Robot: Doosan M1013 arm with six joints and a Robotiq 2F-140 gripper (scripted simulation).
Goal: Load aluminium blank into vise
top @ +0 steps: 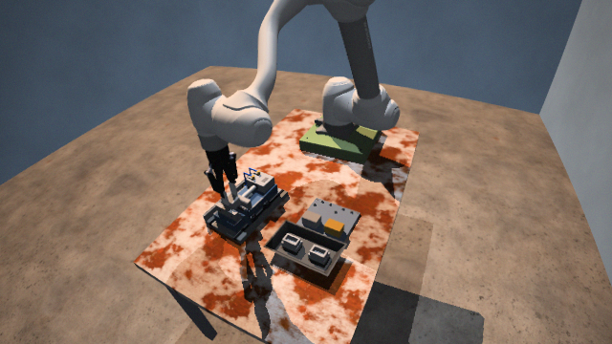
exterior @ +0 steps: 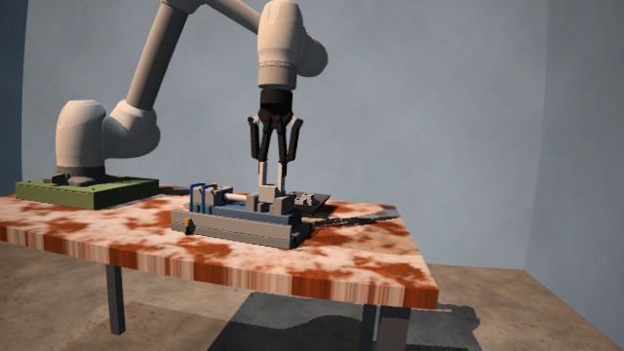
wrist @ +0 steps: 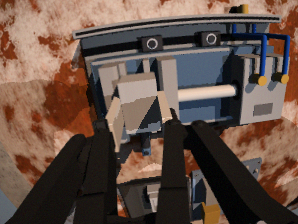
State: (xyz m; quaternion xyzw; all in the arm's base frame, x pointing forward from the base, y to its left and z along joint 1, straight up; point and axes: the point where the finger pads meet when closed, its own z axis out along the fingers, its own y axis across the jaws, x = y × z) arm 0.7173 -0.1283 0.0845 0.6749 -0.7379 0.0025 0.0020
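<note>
Right now the piston rod is 9 cm behind my hand, 1 cm to the left of it and 6 cm below it. The rest, counted from my hand: infeed plate (14 cm behind, 32 cm to the left, 14 cm below); vise (7 cm behind, 1 cm to the left, 10 cm below); aluminium blank (10 cm behind, 27 cm to the left, 11 cm below).
</note>
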